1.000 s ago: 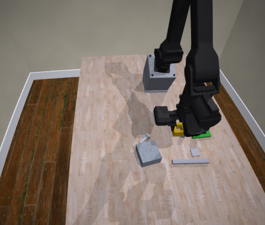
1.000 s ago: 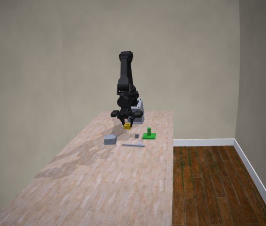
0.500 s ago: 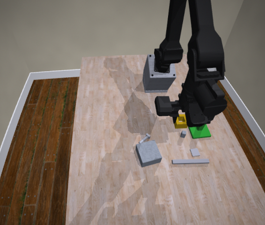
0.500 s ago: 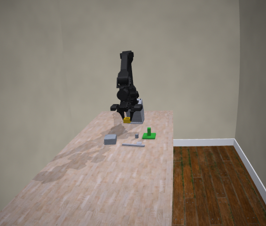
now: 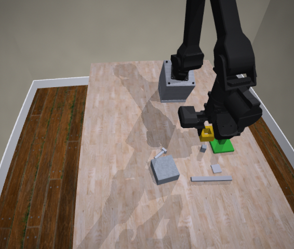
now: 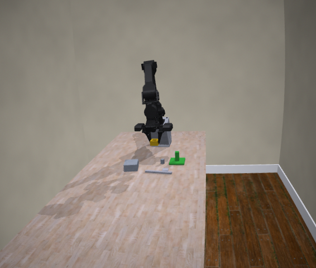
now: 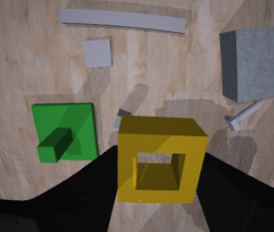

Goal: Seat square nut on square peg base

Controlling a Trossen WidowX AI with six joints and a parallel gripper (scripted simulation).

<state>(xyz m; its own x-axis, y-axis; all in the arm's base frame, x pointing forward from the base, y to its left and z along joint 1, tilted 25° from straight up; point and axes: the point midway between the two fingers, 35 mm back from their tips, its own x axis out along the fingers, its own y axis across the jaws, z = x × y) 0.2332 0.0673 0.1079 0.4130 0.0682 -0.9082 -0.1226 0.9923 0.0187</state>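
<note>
The grey cube is 14 cm below my hand, 3 cm to the left of it and 3 cm behind it. Round my hand: grey block: 14 cm below, 11 cm to the right, 7 cm ahead; then flat grey square: 16 cm below, 7 cm to the left, 4 cm ahead; then long grey bar: 15 cm below, 8 cm ahead, 4 cm to the left.
</note>
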